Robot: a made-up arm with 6 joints.
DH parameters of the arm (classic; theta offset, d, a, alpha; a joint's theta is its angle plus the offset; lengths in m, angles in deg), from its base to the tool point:
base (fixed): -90 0.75 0.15 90
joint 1: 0 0.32 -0.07 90
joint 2: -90 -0.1 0 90
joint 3: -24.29 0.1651 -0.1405 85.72
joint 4: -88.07 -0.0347 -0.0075 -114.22
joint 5: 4.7 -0.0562 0.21 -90
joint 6: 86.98 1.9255 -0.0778 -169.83
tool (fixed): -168.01 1.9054 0 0
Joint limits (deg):
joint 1: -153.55..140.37
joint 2: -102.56..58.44
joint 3: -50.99..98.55
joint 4: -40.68..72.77
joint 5: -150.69..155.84
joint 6: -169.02..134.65
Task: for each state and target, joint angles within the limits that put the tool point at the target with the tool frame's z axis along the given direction. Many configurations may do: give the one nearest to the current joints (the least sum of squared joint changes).
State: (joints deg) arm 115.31 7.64 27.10 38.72 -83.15 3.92
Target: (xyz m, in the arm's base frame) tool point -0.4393 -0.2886 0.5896 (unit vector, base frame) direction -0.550 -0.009 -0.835
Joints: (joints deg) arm 106.32 -34.48 10.83 6.34 -64.86 21.06
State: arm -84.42 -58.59 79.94 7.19 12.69 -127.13
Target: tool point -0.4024 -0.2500 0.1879 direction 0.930 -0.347 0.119
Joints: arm -118.59 -69.08 64.57 12.92 49.77 -121.16
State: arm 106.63 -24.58 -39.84 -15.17 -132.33 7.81
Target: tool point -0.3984 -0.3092 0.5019 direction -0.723 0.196 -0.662
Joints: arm 81.76 -48.17 -50.99 -9.04 -81.58 -13.14
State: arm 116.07 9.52 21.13 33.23 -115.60 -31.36
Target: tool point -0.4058 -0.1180 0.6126 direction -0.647 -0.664 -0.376
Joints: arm 93.06 25.38 27.70 48.39 -134.41 -10.02
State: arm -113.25 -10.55 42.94 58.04 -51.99 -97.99
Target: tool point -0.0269 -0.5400 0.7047 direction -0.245 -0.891 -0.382
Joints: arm -133.44 -41.10 68.37 72.77 -55.61 -135.11
